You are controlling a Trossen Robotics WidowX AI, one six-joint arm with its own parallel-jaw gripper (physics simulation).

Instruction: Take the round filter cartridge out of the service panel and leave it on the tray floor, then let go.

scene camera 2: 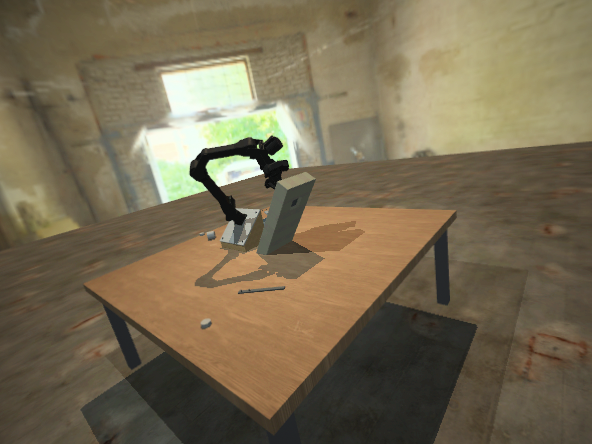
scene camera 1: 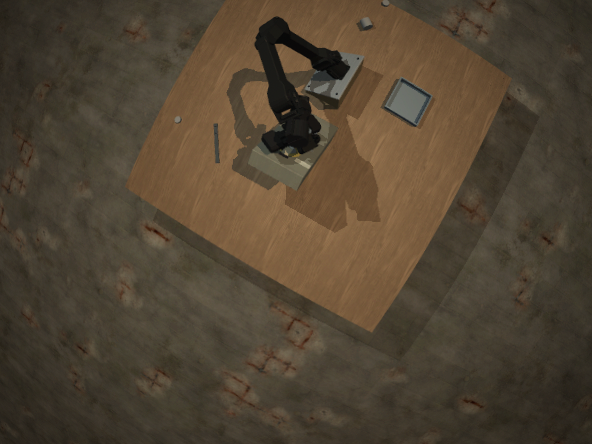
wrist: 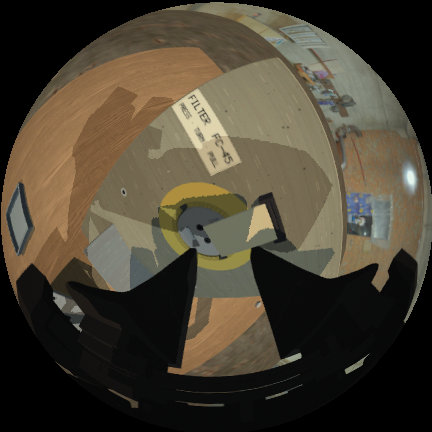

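Observation:
The service panel (scene camera 1: 276, 169) (scene camera 2: 286, 220) (wrist: 272, 107) is a pale slab leaning on the table, with a "FILTER FC-45" label. In the wrist view, the round filter cartridge (wrist: 189, 226) shows as a dark grey disc inside a yellow ring (wrist: 170, 200) on the panel. A flat grey-green bar (wrist: 237, 235) stands out across the disc, with a black piece at its right end. My gripper (wrist: 223, 253) (scene camera 2: 272, 185) is partly open and empty, its fingertips near the ring's lower edge. The shallow blue-rimmed tray (scene camera 1: 407, 101) (wrist: 20, 220) is empty.
A mounting box (scene camera 1: 325, 91) (scene camera 2: 253, 231) under the arm's base stands beside the panel. A grey rod (scene camera 1: 216, 143) (scene camera 2: 261, 290), a small white disc (scene camera 1: 177, 120) (scene camera 2: 206, 323) and a small grey cylinder (scene camera 1: 365, 23) (scene camera 2: 211, 235) lie on the wooden table (scene camera 1: 350, 280) (scene camera 2: 300, 340).

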